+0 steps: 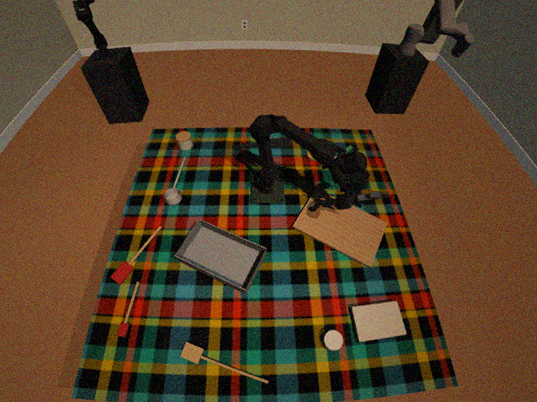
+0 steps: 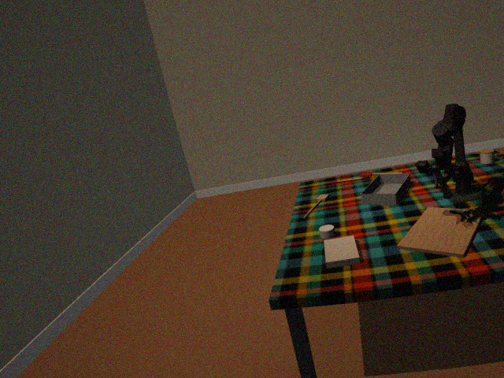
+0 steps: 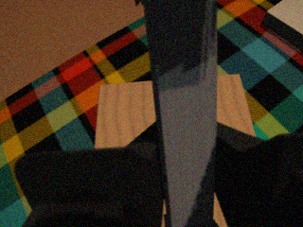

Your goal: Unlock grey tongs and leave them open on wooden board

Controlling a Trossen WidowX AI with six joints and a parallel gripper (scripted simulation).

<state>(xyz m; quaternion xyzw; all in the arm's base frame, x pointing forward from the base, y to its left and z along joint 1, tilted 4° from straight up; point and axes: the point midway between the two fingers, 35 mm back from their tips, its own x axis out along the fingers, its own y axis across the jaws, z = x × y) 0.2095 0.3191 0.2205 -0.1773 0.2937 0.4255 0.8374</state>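
Right now my gripper tip is 18 cm above the wooden board, 3 cm to the left of it and 2 cm past it. Round my gripper tip: grey roasting tin 54 cm to the right, 16 cm below, 10 cm ahead; white tile 39 cm ahead, 17 cm below, 2 cm to the left; white disc 44 cm ahead, 17 cm below, 16 cm to the right.
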